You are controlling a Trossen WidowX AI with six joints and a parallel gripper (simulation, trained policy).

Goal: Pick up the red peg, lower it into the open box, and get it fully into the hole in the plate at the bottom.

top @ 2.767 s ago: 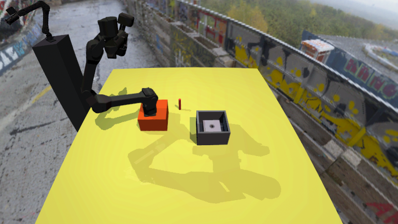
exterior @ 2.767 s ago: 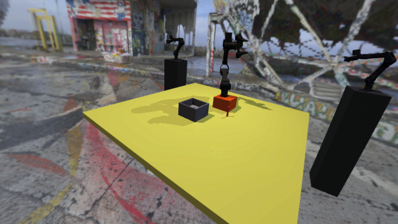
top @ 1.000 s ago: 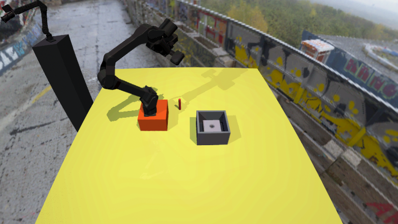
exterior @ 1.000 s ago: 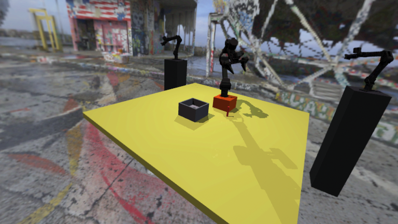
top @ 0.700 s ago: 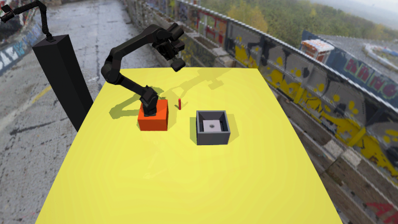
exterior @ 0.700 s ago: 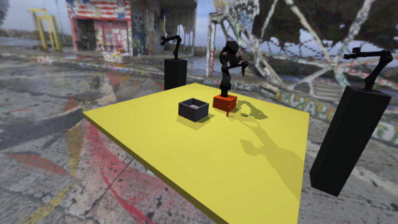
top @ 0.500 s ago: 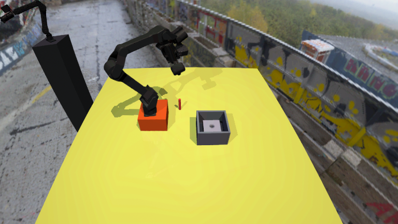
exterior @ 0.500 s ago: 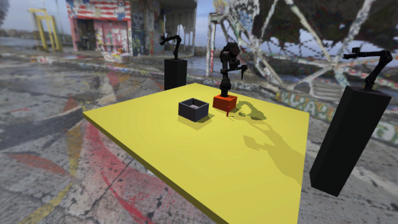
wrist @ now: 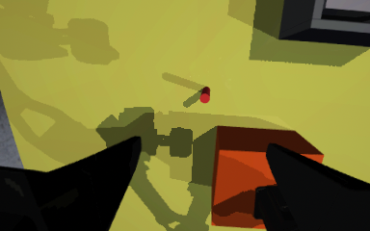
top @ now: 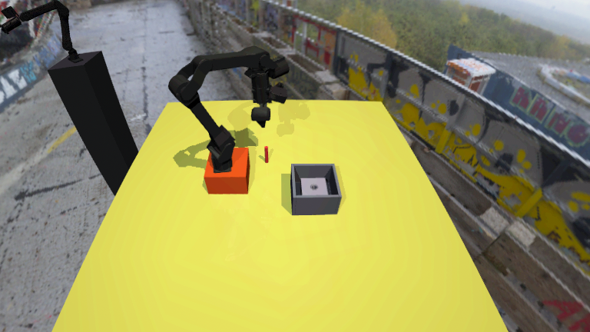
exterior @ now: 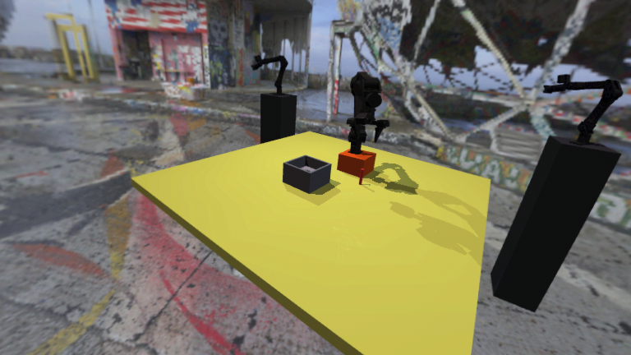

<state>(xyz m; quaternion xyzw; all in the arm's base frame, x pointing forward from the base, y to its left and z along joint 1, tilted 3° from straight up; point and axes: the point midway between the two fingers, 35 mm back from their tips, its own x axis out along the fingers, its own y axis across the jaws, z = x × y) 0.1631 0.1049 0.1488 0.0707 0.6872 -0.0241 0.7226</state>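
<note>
The red peg is 1 cm ahead of my gripper tip and 18 cm below it. Also, from my gripper tip: light grey plate: 15 cm ahead, 21 cm to the right, 17 cm below; dark grey box: 15 cm ahead, 21 cm to the right, 19 cm below.
</note>
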